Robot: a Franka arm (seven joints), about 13 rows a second.
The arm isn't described. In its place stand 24 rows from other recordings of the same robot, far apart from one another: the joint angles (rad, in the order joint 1, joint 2, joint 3, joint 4, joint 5, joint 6, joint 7), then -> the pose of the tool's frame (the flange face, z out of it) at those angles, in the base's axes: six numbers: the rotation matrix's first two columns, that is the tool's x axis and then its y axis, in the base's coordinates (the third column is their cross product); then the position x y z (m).
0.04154 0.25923 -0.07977 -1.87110 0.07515 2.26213 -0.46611 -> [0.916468, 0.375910, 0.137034, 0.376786, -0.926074, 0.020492, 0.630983, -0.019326, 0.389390]
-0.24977 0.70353 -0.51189 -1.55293 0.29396 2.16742 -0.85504 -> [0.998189, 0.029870, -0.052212, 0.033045, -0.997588, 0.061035, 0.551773, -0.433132, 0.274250]
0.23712 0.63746 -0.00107 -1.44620 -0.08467 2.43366 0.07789 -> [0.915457, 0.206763, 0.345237, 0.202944, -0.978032, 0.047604, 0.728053, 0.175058, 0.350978]
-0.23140 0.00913 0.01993 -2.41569 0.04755 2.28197 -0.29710 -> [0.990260, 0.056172, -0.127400, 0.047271, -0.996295, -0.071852, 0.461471, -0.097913, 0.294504]
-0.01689 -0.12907 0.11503 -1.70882 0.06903 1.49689 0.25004 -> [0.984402, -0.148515, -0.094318, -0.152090, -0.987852, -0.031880, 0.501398, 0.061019, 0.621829]
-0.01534 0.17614 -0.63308 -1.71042 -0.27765 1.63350 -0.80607 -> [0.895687, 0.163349, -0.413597, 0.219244, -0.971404, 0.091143, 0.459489, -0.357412, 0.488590]
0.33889 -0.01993 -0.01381 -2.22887 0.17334 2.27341 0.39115 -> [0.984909, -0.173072, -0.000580, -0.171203, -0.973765, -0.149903, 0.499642, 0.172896, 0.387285]
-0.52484 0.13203 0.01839 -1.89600 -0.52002 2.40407 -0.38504 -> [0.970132, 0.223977, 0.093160, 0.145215, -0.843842, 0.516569, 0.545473, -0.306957, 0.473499]
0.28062 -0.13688 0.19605 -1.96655 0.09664 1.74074 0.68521 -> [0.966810, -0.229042, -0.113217, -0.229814, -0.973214, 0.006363, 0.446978, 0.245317, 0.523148]
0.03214 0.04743 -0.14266 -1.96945 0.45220 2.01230 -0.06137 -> [0.970691, -0.239678, -0.017707, -0.227431, -0.892275, -0.390026, 0.568892, -0.036237, 0.451546]
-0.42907 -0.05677 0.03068 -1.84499 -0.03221 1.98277 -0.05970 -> [0.930510, -0.312674, 0.190749, -0.326417, -0.944171, 0.044646, 0.519405, -0.220406, 0.562946]
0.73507 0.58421 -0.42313 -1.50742 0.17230 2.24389 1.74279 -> [0.127487, -0.991076, 0.038922, -0.967807, -0.132888, -0.213751, 0.664752, 0.276295, 0.367472]
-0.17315 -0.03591 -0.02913 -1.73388 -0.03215 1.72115 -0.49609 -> [0.955801, 0.293960, 0.005628, 0.293546, -0.955185, 0.038113, 0.541009, -0.114245, 0.579993]
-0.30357 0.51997 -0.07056 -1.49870 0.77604 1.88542 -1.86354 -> [0.288075, 0.712888, 0.639377, 0.933170, -0.358861, -0.020325, 0.666220, -0.196976, 0.374693]
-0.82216 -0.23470 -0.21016 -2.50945 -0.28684 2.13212 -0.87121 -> [0.973221, 0.019764, -0.229019, 0.017652, -0.999781, -0.011267, 0.209052, -0.371460, 0.354064]
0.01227 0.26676 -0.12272 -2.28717 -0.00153 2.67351 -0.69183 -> [0.827278, 0.557144, 0.072118, 0.549464, -0.829175, 0.102751, 0.541385, -0.060412, 0.247582]
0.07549 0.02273 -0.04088 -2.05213 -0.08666 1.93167 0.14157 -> [0.988363, -0.076270, -0.131608, -0.063836, -0.993308, 0.096245, 0.537584, 0.012717, 0.415595]
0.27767 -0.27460 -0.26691 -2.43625 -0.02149 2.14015 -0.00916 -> [0.998632, 0.043203, -0.029462, 0.041566, -0.997671, -0.054087, 0.444940, 0.003251, 0.400911]
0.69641 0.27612 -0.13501 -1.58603 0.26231 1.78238 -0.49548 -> [0.546805, 0.836758, 0.028992, 0.818948, -0.527322, -0.226395, 0.522537, 0.364903, 0.473015]
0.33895 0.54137 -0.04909 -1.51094 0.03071 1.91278 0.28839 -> [0.991053, -0.008051, -0.133222, -0.003077, -0.999292, 0.037500, 0.653743, 0.202428, 0.338719]
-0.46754 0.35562 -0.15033 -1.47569 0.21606 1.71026 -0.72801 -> [0.997276, 0.072122, 0.015429, 0.073747, -0.977945, -0.195407, 0.552228, -0.351707, 0.467752]
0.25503 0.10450 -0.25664 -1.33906 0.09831 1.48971 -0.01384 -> [0.998455, 0.022802, 0.050665, 0.026337, -0.997183, -0.070237, 0.577079, 0.019902, 0.668499]
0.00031 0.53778 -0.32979 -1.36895 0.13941 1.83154 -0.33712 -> [0.998437, 0.007569, -0.055383, 0.008493, -0.999828, 0.016459, 0.679284, -0.173289, 0.414703]
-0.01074 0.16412 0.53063 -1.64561 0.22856 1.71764 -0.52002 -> [0.553123, 0.828890, 0.083643, 0.807404, -0.508612, -0.299019, 0.519773, 0.299673, 0.522747]
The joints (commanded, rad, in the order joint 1, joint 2, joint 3, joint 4, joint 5, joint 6, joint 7), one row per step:
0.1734 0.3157 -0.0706 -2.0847 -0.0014 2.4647 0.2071
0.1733 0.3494 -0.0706 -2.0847 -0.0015 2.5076 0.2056
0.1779 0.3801 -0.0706 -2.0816 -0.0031 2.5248 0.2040
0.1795 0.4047 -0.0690 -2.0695 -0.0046 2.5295 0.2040
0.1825 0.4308 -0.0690 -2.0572 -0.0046 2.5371 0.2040
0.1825 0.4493 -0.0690 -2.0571 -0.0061 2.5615 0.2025
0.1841 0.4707 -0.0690 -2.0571 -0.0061 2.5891 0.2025
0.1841 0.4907 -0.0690 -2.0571 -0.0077 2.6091 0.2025
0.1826 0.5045 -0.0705 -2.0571 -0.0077 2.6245 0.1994
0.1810 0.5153 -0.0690 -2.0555 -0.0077 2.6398 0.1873
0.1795 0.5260 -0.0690 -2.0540 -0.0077 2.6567 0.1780
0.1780 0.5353 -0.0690 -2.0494 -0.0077 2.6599 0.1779
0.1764 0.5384 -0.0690 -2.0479 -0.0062 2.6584 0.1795
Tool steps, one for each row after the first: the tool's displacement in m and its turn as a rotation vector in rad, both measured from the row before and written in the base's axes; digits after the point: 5 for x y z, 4 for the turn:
0.00225 0.00015 -0.01584 -0.0014 -0.0094 0.0025
0.00015 0.00270 -0.01530 -0.0042 0.0100 0.0080
0.00229 0.00218 -0.00937 -0.0028 0.0076 0.0047
0.00234 0.00208 -0.01001 -0.0023 0.0059 0.0036
0.00053 0.00004 -0.00874 -0.0013 -0.0061 0.0035
0.00018 0.00094 -0.01021 -0.0004 -0.0063 0.0025
-0.00052 -0.00011 -0.01008 -0.0020 -0.0002 0.0020
-0.00010 -0.00186 -0.00677 -0.0015 -0.0017 0.0009
0.00061 0.00000 -0.00444 0.0000 -0.0056 0.0124
0.00080 -0.00081 -0.00423 -0.0003 -0.0074 0.0085
0.00078 -0.00082 -0.00357 -0.0007 0.0014 -0.0011
0.00006 -0.00102 -0.00145 0.0004 0.0031 -0.0045

